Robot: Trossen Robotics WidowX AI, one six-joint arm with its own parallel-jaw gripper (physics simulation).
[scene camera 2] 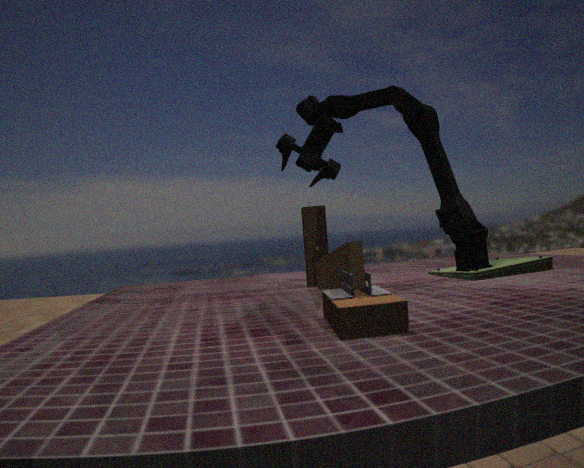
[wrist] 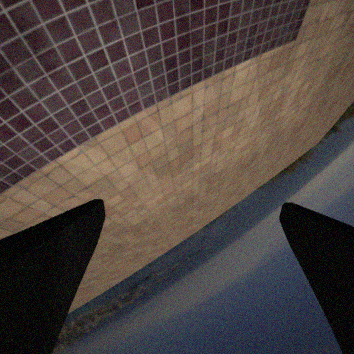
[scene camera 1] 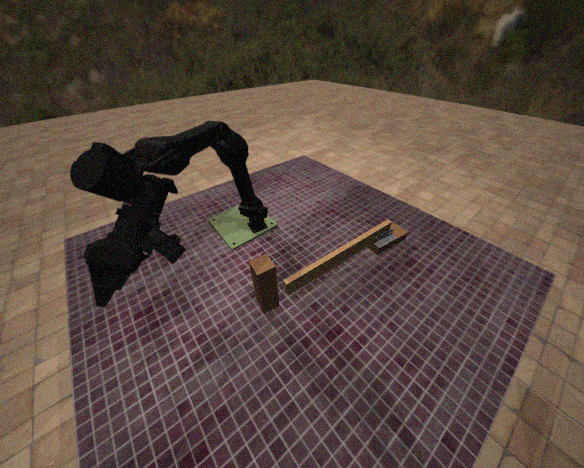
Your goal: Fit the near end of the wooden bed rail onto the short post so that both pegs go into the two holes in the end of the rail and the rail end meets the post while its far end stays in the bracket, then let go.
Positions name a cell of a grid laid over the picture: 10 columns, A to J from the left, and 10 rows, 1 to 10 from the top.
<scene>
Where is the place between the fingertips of my gripper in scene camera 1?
B7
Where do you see a short wooden post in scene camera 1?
E6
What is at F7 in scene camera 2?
A bracket.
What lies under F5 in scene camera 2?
A short wooden post.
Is my gripper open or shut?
Open.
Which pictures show the wooden bed rail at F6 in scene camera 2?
Scene camera 2 and scene camera 1 only.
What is my gripper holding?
Nothing.
</scene>
